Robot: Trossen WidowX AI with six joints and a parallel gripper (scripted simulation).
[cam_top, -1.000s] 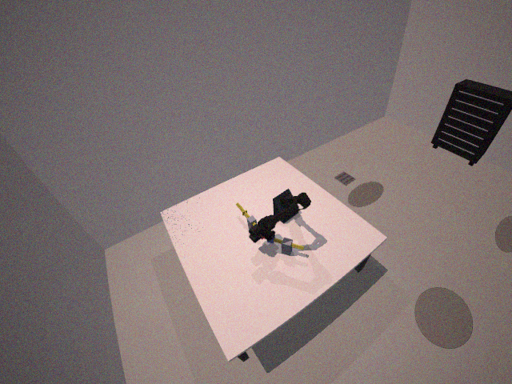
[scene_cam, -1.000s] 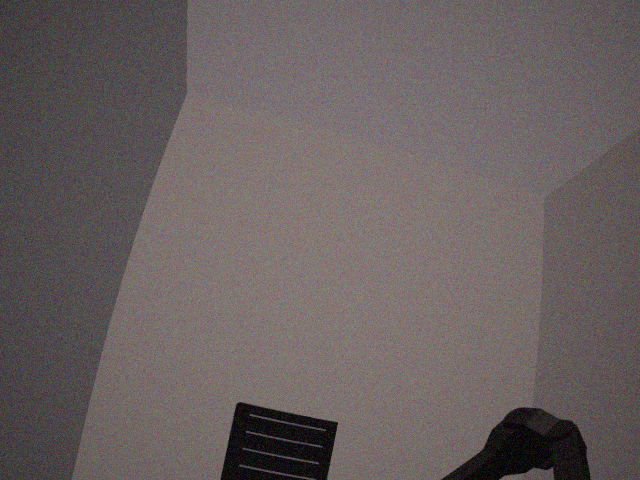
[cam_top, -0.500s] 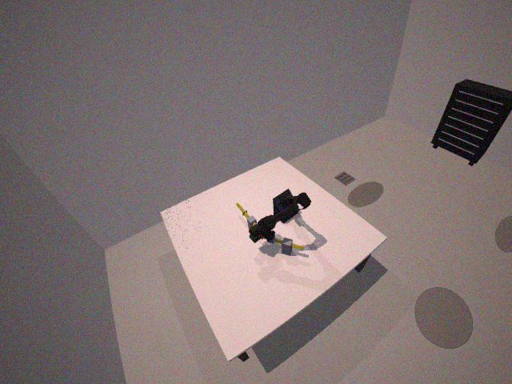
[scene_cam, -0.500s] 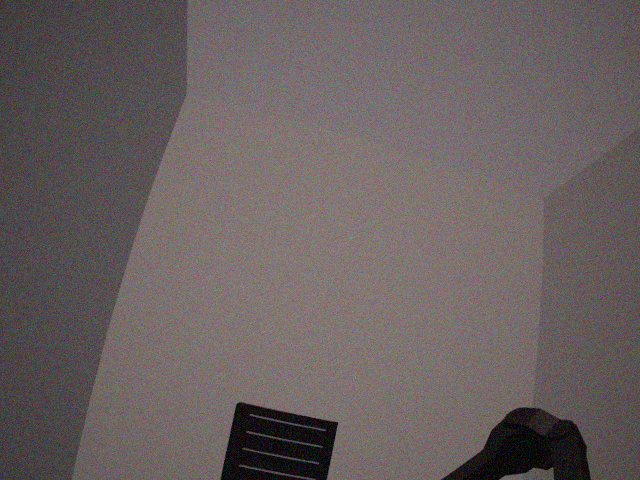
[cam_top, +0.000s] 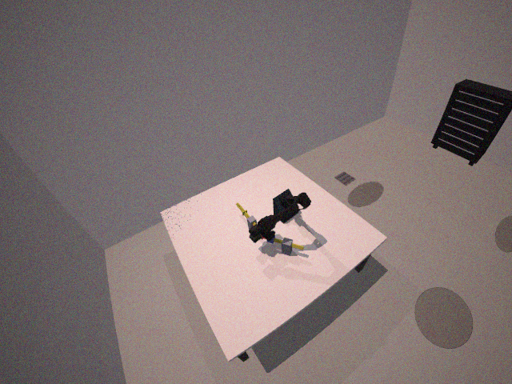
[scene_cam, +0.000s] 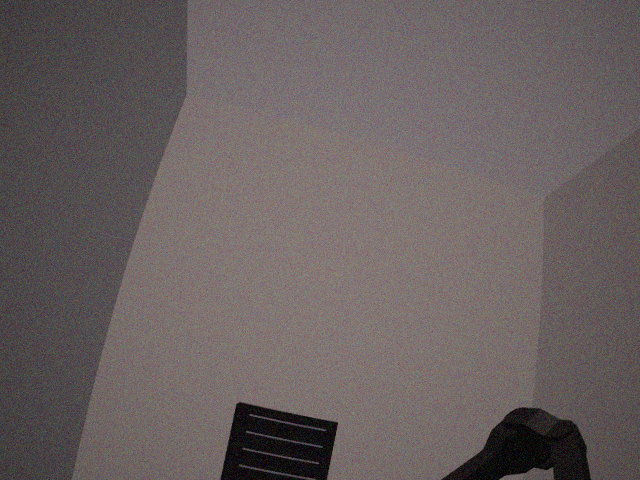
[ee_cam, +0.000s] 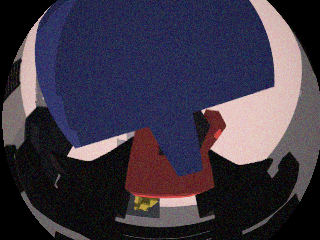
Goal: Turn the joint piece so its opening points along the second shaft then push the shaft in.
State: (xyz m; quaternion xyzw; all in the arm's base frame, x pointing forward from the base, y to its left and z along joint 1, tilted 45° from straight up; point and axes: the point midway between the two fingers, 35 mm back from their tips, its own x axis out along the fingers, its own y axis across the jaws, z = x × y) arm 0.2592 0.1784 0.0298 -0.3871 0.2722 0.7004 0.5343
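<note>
The red square joint piece is 1 cm to the left of my gripper tip and 4 cm above it.
</note>
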